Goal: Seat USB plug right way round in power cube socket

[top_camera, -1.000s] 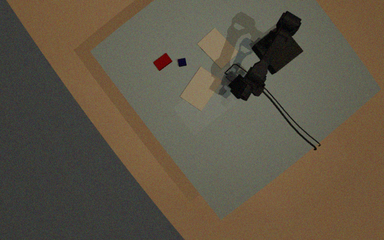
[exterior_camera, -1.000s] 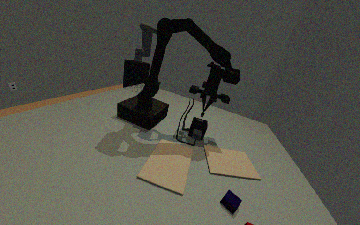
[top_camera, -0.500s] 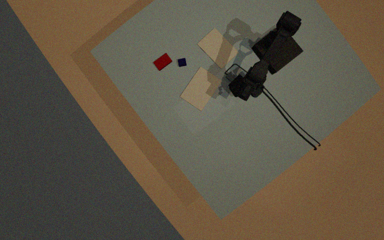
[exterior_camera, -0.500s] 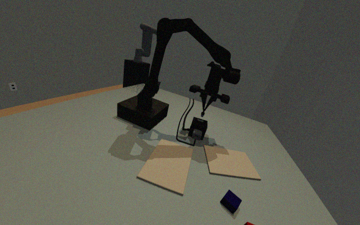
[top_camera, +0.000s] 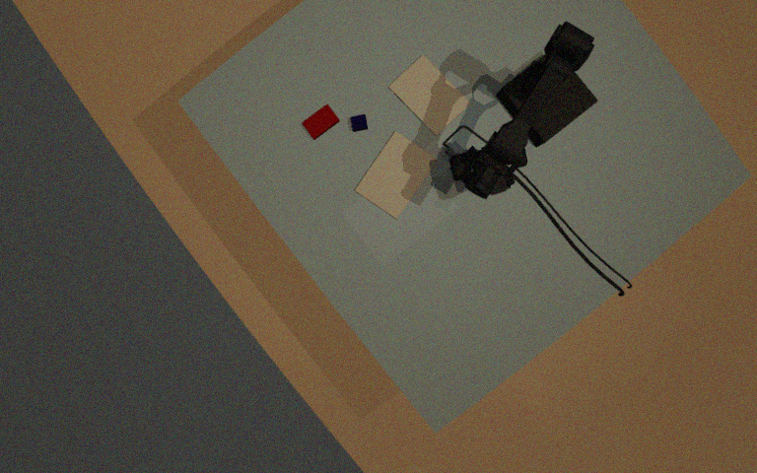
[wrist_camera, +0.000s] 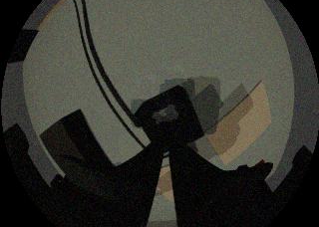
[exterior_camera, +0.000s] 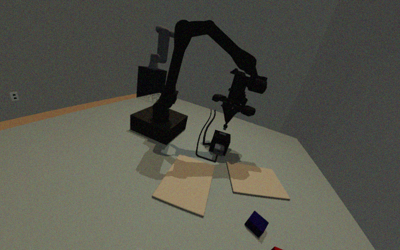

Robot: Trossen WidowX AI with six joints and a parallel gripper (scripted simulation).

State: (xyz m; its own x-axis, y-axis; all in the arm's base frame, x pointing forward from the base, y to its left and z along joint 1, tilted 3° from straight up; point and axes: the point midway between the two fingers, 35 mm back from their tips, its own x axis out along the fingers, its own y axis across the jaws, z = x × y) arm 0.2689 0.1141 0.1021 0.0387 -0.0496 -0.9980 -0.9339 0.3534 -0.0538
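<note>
Now: gripper tip 2 cm above the USB plug. From my gripper tip the other things lie so: blue block: 20 cm ahead, 30 cm to the right, 12 cm below; red block: 29 cm ahead, 37 cm to the right, 13 cm below.
</note>
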